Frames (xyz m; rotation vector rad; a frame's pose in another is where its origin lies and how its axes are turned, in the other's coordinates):
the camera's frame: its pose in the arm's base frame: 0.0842 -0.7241 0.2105 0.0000 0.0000 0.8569
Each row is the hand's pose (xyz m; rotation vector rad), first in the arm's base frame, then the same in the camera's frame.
Working: the arm's base frame: its pose in the camera's frame: 0.4922 0.5378 -0.2105 0.0000 0.0000 -0.8569

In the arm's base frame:
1: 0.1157 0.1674 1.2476 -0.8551 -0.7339 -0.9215
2: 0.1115 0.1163 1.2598 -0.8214 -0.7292 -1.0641
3: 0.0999 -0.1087 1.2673 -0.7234 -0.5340 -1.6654
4: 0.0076 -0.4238 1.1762 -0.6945 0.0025 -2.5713
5: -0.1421 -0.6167 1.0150 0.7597 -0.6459 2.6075
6: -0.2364 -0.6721 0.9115 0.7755 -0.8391 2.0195
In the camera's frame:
1: 0.6944 0.5599 1.0371 -1.1945 -0.3445 -1.6735
2: 0.6531 0.5296 1.0493 -1.1721 -0.3594 -1.8195
3: 0.4754 0.3911 1.0568 -1.0348 -0.2178 -2.4480
4: 0.1768 0.2545 0.9657 0.6521 -0.3007 2.6973
5: -0.0670 0.2414 0.8045 0.3543 -0.7571 1.8165
6: -0.1706 0.2764 0.7010 0.3147 -0.9574 1.2501

